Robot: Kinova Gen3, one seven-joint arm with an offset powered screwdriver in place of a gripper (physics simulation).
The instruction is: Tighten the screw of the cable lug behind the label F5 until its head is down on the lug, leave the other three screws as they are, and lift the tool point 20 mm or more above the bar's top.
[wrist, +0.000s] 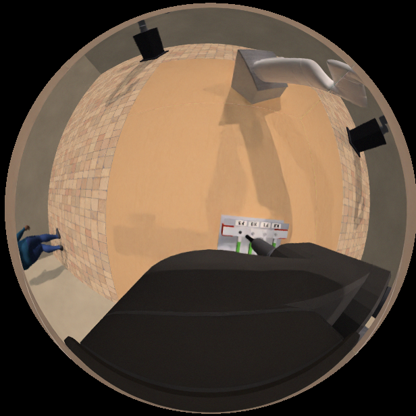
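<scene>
The terminal bar lies in the lower middle of the wrist view, with four labels along its far side. The label F5 is leftmost and appears upside down. The F5 screw shows as a dark round spot below that label; how far down its head is cannot be told. The other screws show as pale spots to the right. My screwdriver has its dark tip beside the F5 screw, to the right and slightly nearer in view. Its height above the bar cannot be judged. It has no fingers.
Green cables run from the bar's near side under my dark tool body. The bar stands on a grey plate. A grey block with a pale arm is at the upper right. A person is at the far left.
</scene>
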